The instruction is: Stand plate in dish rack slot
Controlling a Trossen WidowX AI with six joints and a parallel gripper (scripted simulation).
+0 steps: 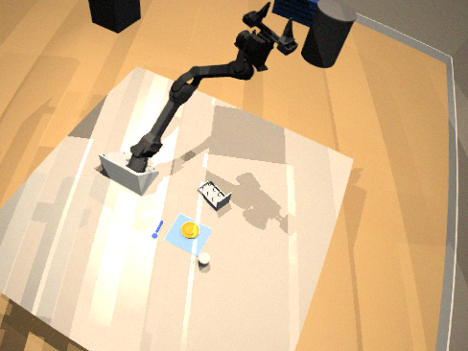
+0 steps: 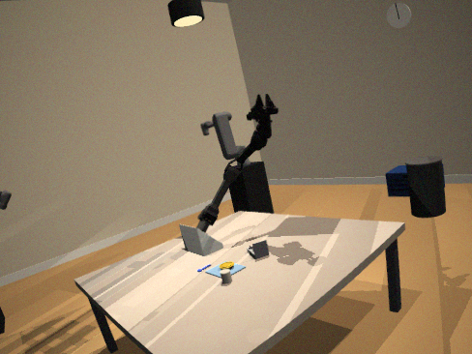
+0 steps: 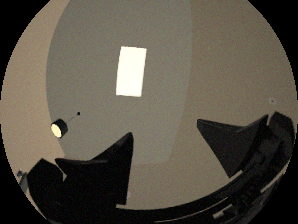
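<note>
The yellow plate is 75 cm below my gripper tip and 42 cm to the right of it. From my gripper tip the other things lie so: white cup 74 cm below, 50 cm to the right, 11 cm ahead; then light blue mat 76 cm below, 44 cm to the right, 1 cm ahead; then grey dish rack 74 cm below, 23 cm to the right.
</note>
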